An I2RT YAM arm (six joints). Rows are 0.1 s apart.
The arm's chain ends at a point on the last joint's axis. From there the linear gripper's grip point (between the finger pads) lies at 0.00 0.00 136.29 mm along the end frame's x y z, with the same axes.
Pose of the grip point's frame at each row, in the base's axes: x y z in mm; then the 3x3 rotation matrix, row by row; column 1 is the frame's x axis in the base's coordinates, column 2 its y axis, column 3 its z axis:
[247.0 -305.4 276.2], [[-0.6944 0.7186 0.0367], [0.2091 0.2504 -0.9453], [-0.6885 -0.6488 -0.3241]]
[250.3 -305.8 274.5], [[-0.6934 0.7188 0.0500], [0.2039 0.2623 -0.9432], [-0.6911 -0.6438 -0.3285]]
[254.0 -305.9 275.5], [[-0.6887 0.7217 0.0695], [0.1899 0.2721 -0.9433], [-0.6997 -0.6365 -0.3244]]
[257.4 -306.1 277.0], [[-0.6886 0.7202 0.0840], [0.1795 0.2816 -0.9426], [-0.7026 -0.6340 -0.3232]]
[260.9 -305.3 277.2], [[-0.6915 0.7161 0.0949], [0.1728 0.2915 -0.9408], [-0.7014 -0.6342 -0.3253]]
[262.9 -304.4 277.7], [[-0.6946 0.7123 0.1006], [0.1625 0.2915 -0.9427], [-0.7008 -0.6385 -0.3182]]
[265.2 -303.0 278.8], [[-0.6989 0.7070 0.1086], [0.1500 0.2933 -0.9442], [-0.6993 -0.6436 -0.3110]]
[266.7 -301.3 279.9], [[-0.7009 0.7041 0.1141], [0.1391 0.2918 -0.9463], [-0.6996 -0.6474 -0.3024]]
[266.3 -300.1 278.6], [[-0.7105 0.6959 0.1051], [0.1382 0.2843 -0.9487], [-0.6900 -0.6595 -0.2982]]
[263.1 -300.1 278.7], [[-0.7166 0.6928 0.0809], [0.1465 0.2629 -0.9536], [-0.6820 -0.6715 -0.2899]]
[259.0 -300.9 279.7], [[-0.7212 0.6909 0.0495], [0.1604 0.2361 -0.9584], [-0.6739 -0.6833 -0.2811]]
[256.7 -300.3 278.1], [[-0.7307 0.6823 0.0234], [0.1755 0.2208 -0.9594], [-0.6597 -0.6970 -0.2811]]
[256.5 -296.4 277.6], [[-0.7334 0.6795 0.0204], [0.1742 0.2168 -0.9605], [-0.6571 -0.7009 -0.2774]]
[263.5 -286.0 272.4], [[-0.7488 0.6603 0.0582], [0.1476 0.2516 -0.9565], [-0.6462 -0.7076 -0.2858]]
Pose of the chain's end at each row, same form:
[242.0 -176.6 320.4], [[-0.6944 0.7186 0.0367], [0.2091 0.2504 -0.9453], [-0.6885 -0.6488 -0.3241]]
[243.5 -177.3 319.3], [[-0.6934 0.7188 0.0500], [0.2039 0.2623 -0.9432], [-0.6911 -0.6438 -0.3285]]
[244.5 -177.3 319.7], [[-0.6887 0.7217 0.0695], [0.1899 0.2721 -0.9433], [-0.6997 -0.6365 -0.3244]]
[246.0 -177.6 321.0], [[-0.6886 0.7202 0.0840], [0.1795 0.2816 -0.9426], [-0.7026 -0.6340 -0.3232]]
[248.0 -177.1 321.5], [[-0.6915 0.7161 0.0949], [0.1728 0.2915 -0.9408], [-0.7014 -0.6342 -0.3253]]
[249.2 -175.9 321.1], [[-0.6946 0.7123 0.1006], [0.1625 0.2915 -0.9427], [-0.7008 -0.6385 -0.3182]]
[250.4 -174.3 321.2], [[-0.6989 0.7070 0.1086], [0.1500 0.2933 -0.9442], [-0.6993 -0.6436 -0.3110]]
[251.1 -172.3 321.1], [[-0.7009 0.7041 0.1141], [0.1391 0.2918 -0.9463], [-0.6996 -0.6474 -0.3024]]
[252.0 -170.8 319.2], [[-0.7105 0.6959 0.1051], [0.1382 0.2843 -0.9487], [-0.6900 -0.6595 -0.2982]]
[252.1 -170.1 318.2], [[-0.7166 0.6928 0.0809], [0.1465 0.2629 -0.9536], [-0.6820 -0.6715 -0.2899]]
[252.3 -170.3 318.0], [[-0.7212 0.6909 0.0495], [0.1604 0.2361 -0.9584], [-0.6739 -0.6833 -0.2811]]
[253.5 -169.5 316.4], [[-0.7307 0.6823 0.0234], [0.1755 0.2208 -0.9594], [-0.6597 -0.6970 -0.2811]]
[253.7 -165.5 315.4], [[-0.7334 0.6795 0.0204], [0.1742 0.2168 -0.9605], [-0.6571 -0.7009 -0.2774]]
[255.6 -155.6 311.4], [[-0.7488 0.6603 0.0582], [0.1476 0.2516 -0.9565], [-0.6462 -0.7076 -0.2858]]

